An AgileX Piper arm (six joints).
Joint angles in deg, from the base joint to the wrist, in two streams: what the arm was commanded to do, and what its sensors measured. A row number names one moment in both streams.
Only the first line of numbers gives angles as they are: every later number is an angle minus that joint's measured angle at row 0.
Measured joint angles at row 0: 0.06 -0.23 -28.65 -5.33 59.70 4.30
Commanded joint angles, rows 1 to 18: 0.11 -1.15 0.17 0.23 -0.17 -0.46; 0.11 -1.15 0.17 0.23 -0.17 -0.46; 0.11 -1.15 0.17 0.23 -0.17 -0.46; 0.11 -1.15 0.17 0.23 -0.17 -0.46; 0.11 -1.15 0.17 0.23 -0.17 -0.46; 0.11 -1.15 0.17 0.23 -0.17 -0.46; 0.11 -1.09 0.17 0.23 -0.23 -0.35; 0.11 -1.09 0.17 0.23 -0.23 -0.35; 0.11 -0.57 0.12 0.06 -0.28 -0.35; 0.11 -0.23 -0.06 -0.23 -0.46 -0.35; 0.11 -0.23 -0.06 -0.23 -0.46 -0.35; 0.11 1.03 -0.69 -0.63 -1.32 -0.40; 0.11 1.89 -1.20 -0.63 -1.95 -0.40; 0.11 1.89 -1.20 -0.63 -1.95 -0.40; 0.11 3.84 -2.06 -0.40 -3.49 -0.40; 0.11 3.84 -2.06 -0.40 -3.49 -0.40; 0.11 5.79 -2.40 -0.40 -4.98 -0.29; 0.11 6.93 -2.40 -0.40 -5.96 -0.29
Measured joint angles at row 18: 0.00 4.47 -1.77 -0.17 -2.81 -0.06
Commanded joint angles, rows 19 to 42: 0.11 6.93 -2.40 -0.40 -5.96 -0.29; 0.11 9.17 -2.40 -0.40 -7.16 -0.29; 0.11 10.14 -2.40 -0.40 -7.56 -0.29; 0.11 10.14 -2.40 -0.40 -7.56 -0.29; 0.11 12.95 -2.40 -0.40 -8.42 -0.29; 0.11 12.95 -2.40 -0.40 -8.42 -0.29; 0.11 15.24 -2.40 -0.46 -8.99 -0.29; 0.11 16.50 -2.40 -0.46 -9.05 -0.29; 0.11 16.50 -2.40 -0.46 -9.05 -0.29; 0.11 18.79 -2.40 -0.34 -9.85 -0.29; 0.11 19.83 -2.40 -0.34 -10.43 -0.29; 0.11 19.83 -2.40 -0.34 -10.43 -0.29; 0.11 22.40 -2.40 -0.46 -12.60 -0.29; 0.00 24.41 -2.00 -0.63 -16.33 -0.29; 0.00 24.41 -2.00 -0.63 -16.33 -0.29; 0.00 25.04 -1.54 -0.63 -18.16 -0.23; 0.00 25.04 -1.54 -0.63 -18.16 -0.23; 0.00 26.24 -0.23 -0.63 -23.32 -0.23; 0.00 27.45 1.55 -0.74 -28.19 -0.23; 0.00 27.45 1.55 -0.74 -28.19 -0.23; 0.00 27.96 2.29 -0.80 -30.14 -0.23; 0.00 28.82 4.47 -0.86 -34.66 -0.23; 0.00 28.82 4.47 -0.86 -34.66 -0.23; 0.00 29.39 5.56 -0.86 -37.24 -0.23
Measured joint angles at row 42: 0.00 28.71 4.18 -0.57 -32.20 -0.06
